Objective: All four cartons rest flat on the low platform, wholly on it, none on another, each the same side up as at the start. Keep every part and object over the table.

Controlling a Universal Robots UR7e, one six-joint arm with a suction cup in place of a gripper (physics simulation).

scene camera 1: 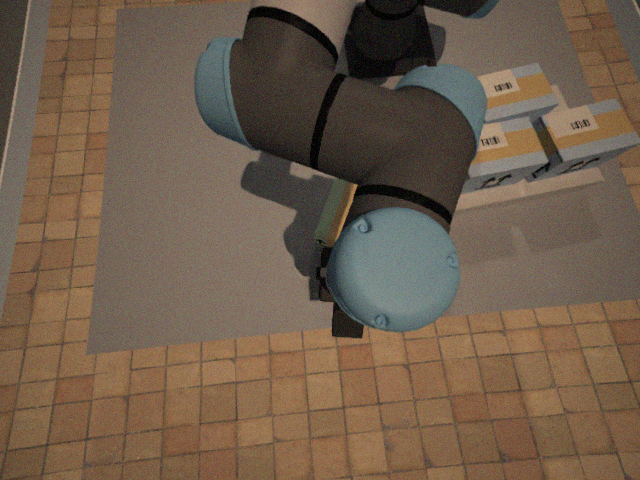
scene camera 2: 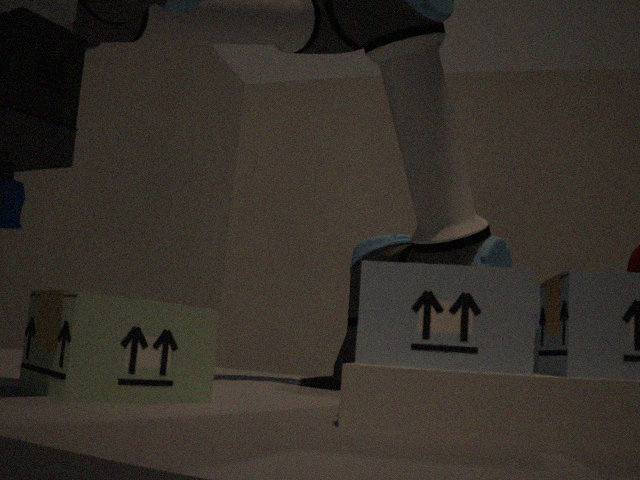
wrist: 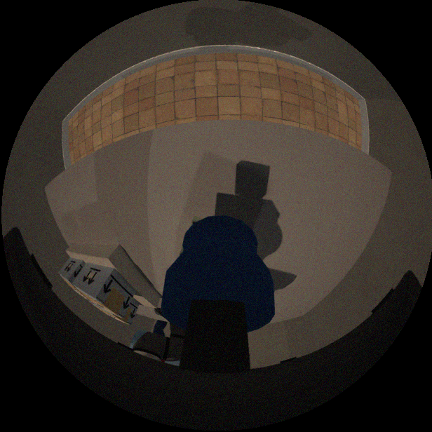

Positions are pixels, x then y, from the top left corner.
Labels:
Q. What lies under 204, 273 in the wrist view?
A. My suction cup.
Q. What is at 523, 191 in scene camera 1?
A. A low platform.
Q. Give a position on a blue-grey carton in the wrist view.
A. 103, 285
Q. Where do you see a blue-grey carton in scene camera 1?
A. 509, 151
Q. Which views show the blue-grey carton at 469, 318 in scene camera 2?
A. Scene camera 1, scene camera 2 and the wrist view: all of them.

